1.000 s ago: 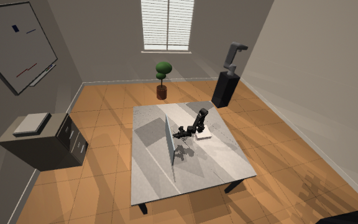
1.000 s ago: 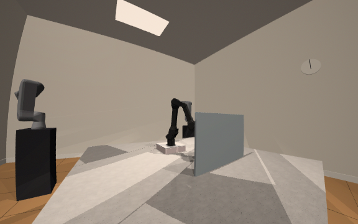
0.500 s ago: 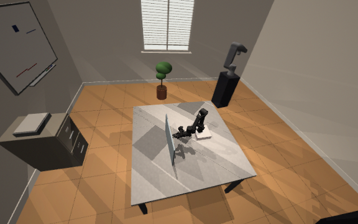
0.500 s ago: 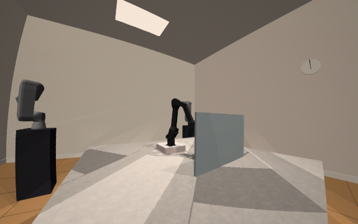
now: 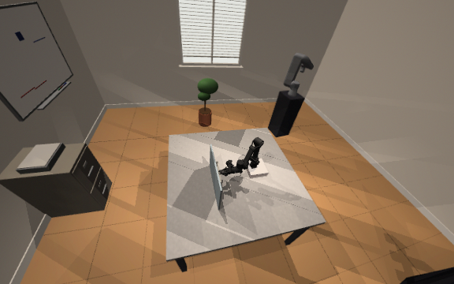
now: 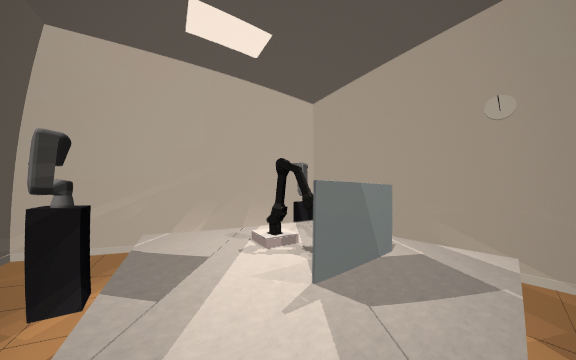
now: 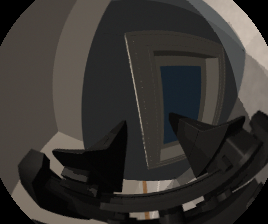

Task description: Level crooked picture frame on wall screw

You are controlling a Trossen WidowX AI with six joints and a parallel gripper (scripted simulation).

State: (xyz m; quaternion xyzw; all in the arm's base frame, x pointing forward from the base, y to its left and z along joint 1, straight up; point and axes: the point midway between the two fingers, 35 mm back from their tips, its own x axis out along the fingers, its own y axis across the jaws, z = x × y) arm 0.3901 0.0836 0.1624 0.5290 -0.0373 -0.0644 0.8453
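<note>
Now: the picture frame 5 cm below my gripper tip and 3 cm to the right of it. Also, from my gripper tip: grey wall panel 6 cm below, 1 cm to the right, 1 cm ahead.
</note>
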